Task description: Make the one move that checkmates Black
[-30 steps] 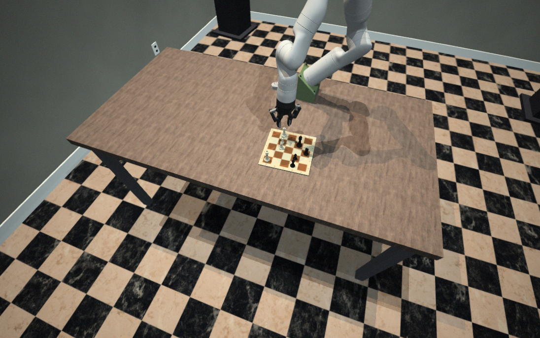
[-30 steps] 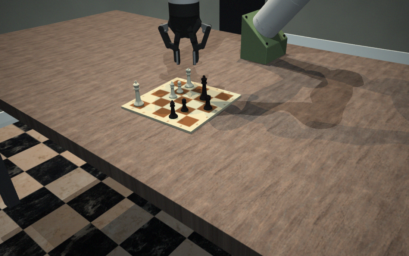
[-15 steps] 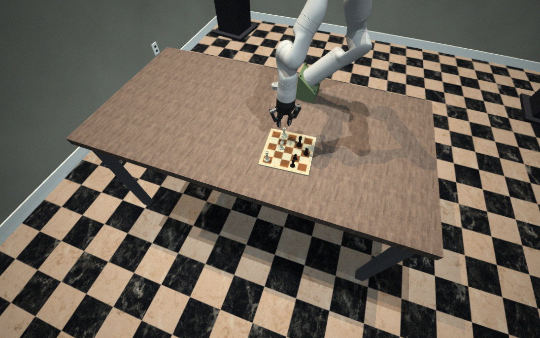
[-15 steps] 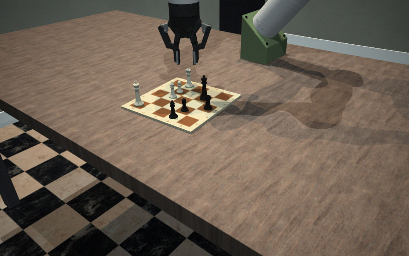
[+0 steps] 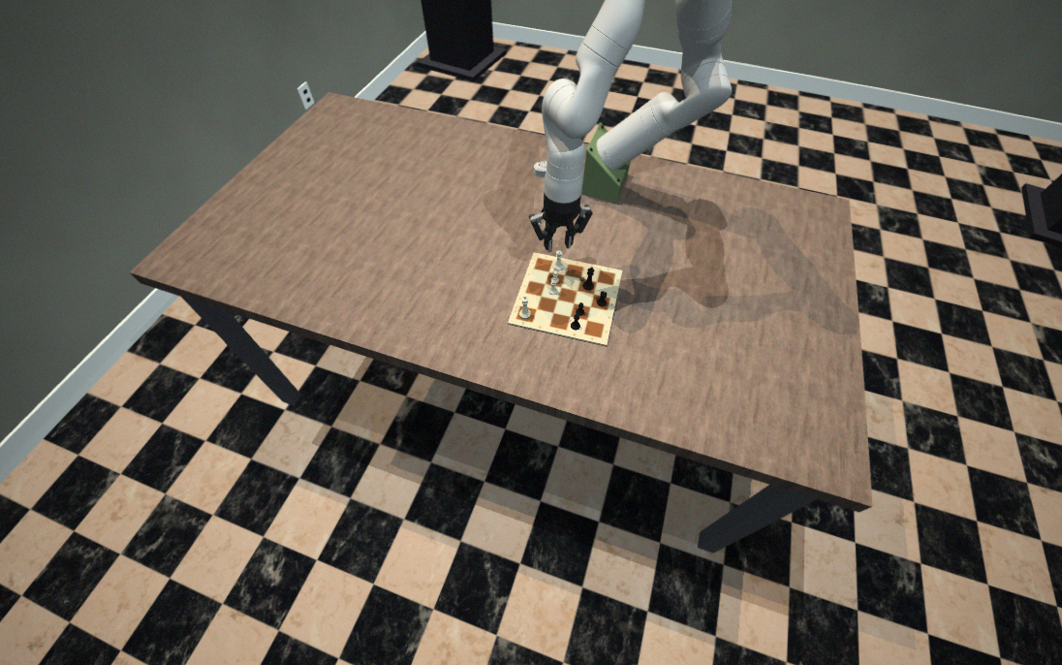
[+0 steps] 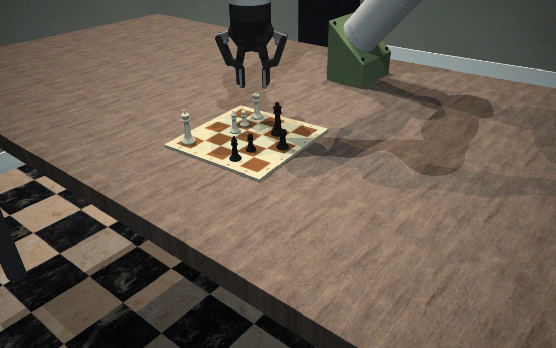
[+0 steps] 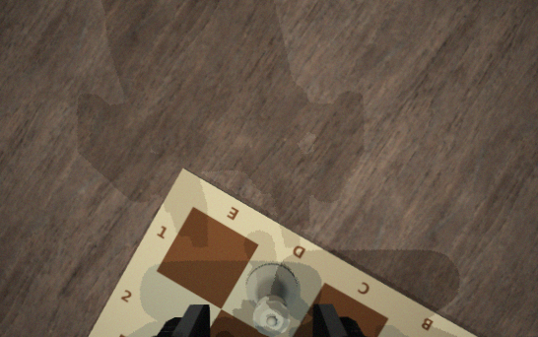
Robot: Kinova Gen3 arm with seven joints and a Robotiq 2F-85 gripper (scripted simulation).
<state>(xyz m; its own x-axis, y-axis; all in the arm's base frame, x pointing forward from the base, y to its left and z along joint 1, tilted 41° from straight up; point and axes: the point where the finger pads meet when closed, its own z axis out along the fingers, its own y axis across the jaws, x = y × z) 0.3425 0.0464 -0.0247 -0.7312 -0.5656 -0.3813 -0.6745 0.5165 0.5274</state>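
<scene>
My hand is 6 cm above the white queen. Round my hand: white pawn (4 cm ahead, 2 cm to the left, 7 cm below); then black king (2 cm ahead, 9 cm to the left, 5 cm below); then white bishop (7 cm ahead, 3 cm to the left, 6 cm below).
</scene>
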